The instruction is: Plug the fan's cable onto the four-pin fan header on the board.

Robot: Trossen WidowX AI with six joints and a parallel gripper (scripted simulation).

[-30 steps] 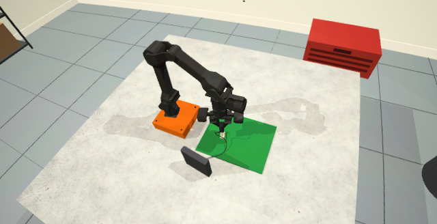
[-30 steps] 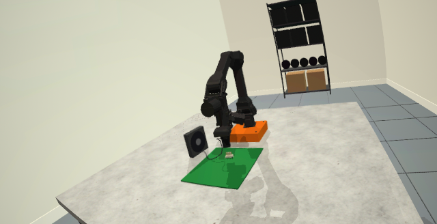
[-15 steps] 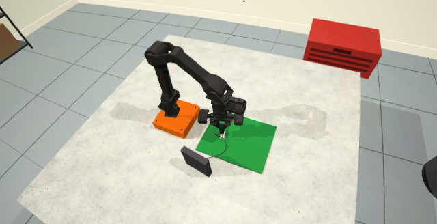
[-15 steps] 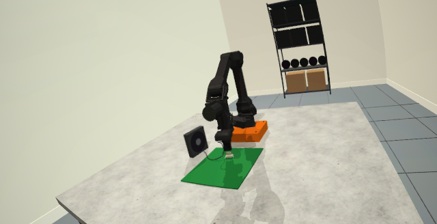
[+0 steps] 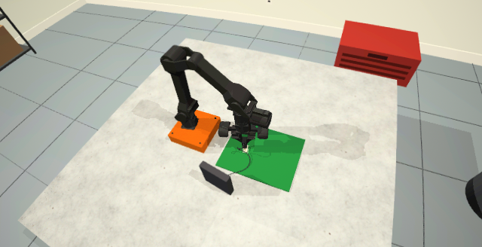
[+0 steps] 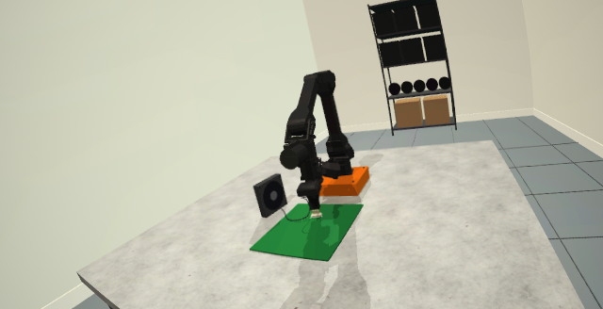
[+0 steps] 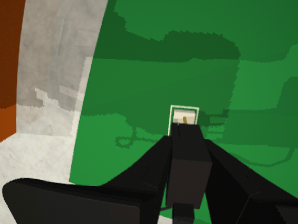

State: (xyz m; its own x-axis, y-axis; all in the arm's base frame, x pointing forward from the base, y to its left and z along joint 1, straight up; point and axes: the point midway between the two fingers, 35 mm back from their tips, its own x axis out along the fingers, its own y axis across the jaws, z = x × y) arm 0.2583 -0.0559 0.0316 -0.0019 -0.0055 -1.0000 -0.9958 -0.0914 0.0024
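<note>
The pale fan header lies 4 cm below my gripper tip and 1 cm to the right of it. Also, from my gripper tip: black plug (1 cm to the right, 1 cm above); then green board (7 cm ahead, 6 cm below, 1 cm to the right); then black fan (17 cm to the right, 6 cm behind, 2 cm above).
</note>
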